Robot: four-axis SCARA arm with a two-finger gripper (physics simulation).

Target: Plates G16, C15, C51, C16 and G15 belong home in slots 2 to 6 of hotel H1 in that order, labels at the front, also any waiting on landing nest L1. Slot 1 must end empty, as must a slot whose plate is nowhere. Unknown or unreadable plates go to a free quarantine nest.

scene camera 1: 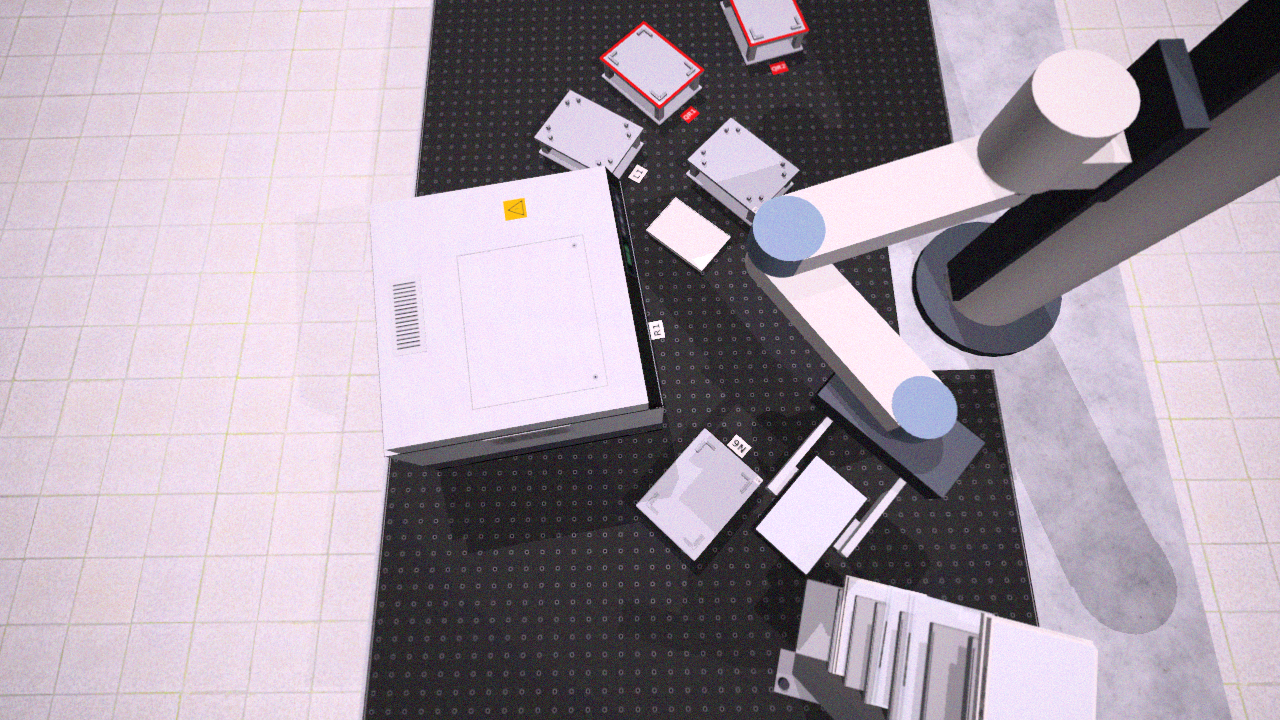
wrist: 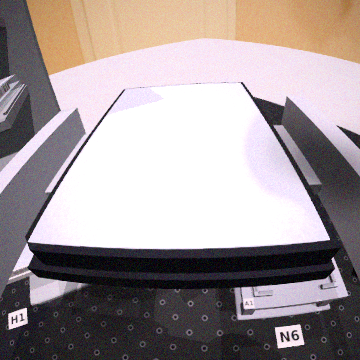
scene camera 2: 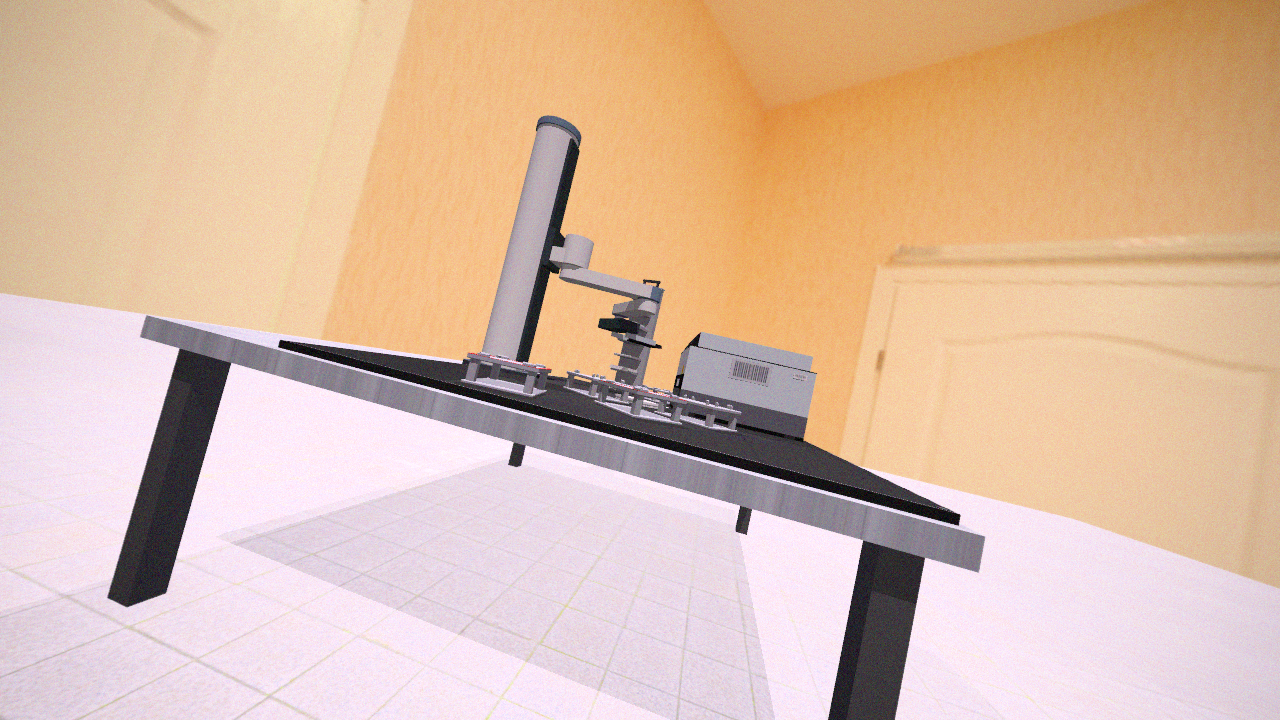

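Where they show: gripper, fingertip midpoint: [scene camera 1: 804,521] [wrist: 179,116] [scene camera 2: 647,342]; arm's base, link origin: [scene camera 1: 982,289].
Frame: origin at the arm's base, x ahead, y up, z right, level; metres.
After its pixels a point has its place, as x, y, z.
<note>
My gripper [scene camera 1: 807,521] @(0.412, 0.246, -0.396) [wrist: 179,116] @(0.412, 0.246, -0.396) is shut on a plate [scene camera 1: 812,501] @(0.401, 0.248, -0.372) [wrist: 180,185] @(0.378, 0.248, -0.356) with a white top and dark sides. It holds the plate level, above the mat between nest N6 and hotel H1. No label shows on the plate's near side in the wrist view. Hotel H1 [scene camera 1: 1042,667] [scene camera 2: 633,353] @(0.317, 0.202, -0.604) stands at the lower right in scene camera 1; which slots hold plates cannot be told. Landing nest L1 [scene camera 1: 588,132] @(0.704, 0.063, 0.301) shows its bare top with pins. Red-rimmed quarantine nests QR1 [scene camera 1: 651,64] @(0.585, 0.063, 0.448) and QR2 [scene camera 1: 768,16] @(0.355, 0.063, 0.553) show bare tops with corner brackets.
Nest N6 [scene camera 1: 698,497] @(0.527, 0.063, -0.358) [wrist: 300,295] @(0.476, 0.063, -0.296), with corner brackets, stands beside the held plate. The large white device [scene camera 1: 528,322] @(0.758, 0.263, -0.137) [scene camera 2: 747,376] @(0.816, 0.163, 0.071) marked R1 is at the left. A white flat block [scene camera 1: 688,234] @(0.524, 0.025, 0.109) lies near another pinned nest [scene camera 1: 738,165] @(0.432, 0.063, 0.225). The arm's column [scene camera 2: 528,250] @(0.033, 0.424, 0.068) stands at the mat's edge.
</note>
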